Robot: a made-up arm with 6 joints. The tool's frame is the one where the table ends. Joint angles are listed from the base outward.
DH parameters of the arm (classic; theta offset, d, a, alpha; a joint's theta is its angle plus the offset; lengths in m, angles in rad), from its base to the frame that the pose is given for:
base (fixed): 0.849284 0 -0.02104 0
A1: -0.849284 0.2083 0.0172 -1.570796
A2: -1.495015 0 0.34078 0
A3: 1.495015 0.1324 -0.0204 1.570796
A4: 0 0.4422 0.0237 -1.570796
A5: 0 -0.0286 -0.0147 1.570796
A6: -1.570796 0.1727 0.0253 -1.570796
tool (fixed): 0 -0.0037 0 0
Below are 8 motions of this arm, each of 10 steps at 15 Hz.
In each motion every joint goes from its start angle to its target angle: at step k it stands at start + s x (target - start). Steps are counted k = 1, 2, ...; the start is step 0. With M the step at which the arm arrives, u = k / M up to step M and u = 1 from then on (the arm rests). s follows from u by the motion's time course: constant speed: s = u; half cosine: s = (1 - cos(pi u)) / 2; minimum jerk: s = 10 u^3 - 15 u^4 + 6 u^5.
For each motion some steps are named. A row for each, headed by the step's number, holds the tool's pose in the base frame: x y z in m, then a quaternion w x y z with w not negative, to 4 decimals.
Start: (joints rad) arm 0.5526 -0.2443 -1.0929 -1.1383 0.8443 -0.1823
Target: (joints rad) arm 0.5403 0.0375 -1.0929 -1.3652 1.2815 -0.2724
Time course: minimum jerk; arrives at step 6
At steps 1, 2, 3, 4, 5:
1: -0.5116 -0.3418 0.6721 0.6402 -0.1129 0.7283 -0.2167
2: -0.4809 -0.3319 0.6969 0.6042 -0.1396 0.7607 -0.1919
3: -0.4282 -0.3131 0.7314 0.5404 -0.1793 0.8087 -0.1479
4: -0.3746 -0.2918 0.7575 0.4726 -0.2129 0.8492 -0.1009
5: -0.3426 -0.2778 0.7692 0.4306 -0.2300 0.8698 -0.0714

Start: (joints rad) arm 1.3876 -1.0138 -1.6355 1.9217 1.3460 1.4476
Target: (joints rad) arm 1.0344 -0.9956 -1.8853 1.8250 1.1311 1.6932
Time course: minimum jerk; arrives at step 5
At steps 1, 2, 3, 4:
1: -0.4205 -0.3691 -0.0341 0.1792 -0.6206 -0.5343 -0.5452
2: -0.4437 -0.3111 -0.0490 0.1476 -0.6351 -0.5201 -0.5517
3: -0.4623 -0.2262 -0.0685 0.0987 -0.6545 -0.4977 -0.5605
4: -0.4654 -0.1650 -0.0812 0.0608 -0.6675 -0.4798 -0.5662

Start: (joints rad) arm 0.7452 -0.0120 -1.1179 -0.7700 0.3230 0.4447
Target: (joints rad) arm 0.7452 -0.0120 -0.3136 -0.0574 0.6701 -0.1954
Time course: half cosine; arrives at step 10
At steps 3, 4, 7, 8, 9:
3: -0.3736 -0.2909 0.9048 0.8148 -0.3494 0.3397 -0.3141
4: -0.3348 -0.2542 0.9664 0.7708 -0.4200 0.3638 -0.3116
7: -0.1858 -0.0945 1.1075 0.5866 -0.6287 0.4064 -0.3090
8: -0.1462 -0.0481 1.1266 0.5337 -0.6742 0.4064 -0.3090
9: -0.1208 -0.0174 1.1354 0.4988 -0.7018 0.4039 -0.3091

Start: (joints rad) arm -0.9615 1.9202 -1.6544 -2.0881 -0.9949 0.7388
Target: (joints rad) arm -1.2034 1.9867 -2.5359 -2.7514 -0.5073 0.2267
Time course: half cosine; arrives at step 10
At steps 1, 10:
1: 0.4602 -0.2430 0.5890 0.5543 0.1679 -0.4626 0.6712
10: 0.1933 0.0292 0.5611 0.6092 -0.6479 -0.2483 0.3841

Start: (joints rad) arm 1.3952 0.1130 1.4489 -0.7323 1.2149 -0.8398
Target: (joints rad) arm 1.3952 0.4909 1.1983 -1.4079 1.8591 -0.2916
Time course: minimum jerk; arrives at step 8
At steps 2, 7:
2: 0.1208 0.5890 0.4654 0.6468 0.5589 -0.0537 0.5162
7: 0.1636 0.5818 0.4852 0.7422 0.3223 -0.4190 0.4119

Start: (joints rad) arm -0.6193 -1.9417 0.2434 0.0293 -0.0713 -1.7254
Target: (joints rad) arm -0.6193 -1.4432 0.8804 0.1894 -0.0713 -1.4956
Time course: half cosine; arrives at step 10
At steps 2, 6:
2: -0.7026 0.6097 0.0660 0.3395 0.6684 0.3114 -0.5840
6: -0.6448 0.5617 0.5351 0.1762 0.4718 0.4740 -0.7223

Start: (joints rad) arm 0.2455 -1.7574 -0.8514 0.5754 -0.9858 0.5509
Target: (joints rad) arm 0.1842 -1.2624 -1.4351 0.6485 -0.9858 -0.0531
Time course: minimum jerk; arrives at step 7
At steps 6, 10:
6: -0.4500 -0.0869 -0.1779 0.3607 0.4385 -0.7638 -0.3070
10: -0.4474 -0.0860 -0.1743 0.3648 0.4398 -0.7624 -0.3038

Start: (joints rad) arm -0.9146 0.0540 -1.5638 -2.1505 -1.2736 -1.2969
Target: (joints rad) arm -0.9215 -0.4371 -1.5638 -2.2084 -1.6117 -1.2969
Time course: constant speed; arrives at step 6
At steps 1, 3, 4, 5, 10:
1: -0.0444 0.4799 0.5779 0.2784 -0.9182 0.2785 -0.0421
3: -0.0662 0.5069 0.5090 0.2590 -0.9099 0.3076 -0.1019
4: -0.0752 0.5168 0.4732 0.2512 -0.9038 0.3200 -0.1325
5: -0.0828 0.5243 0.4369 0.2447 -0.8966 0.3311 -0.1634
10: -0.0892 0.5294 0.4002 0.2394 -0.8882 0.3406 -0.1944

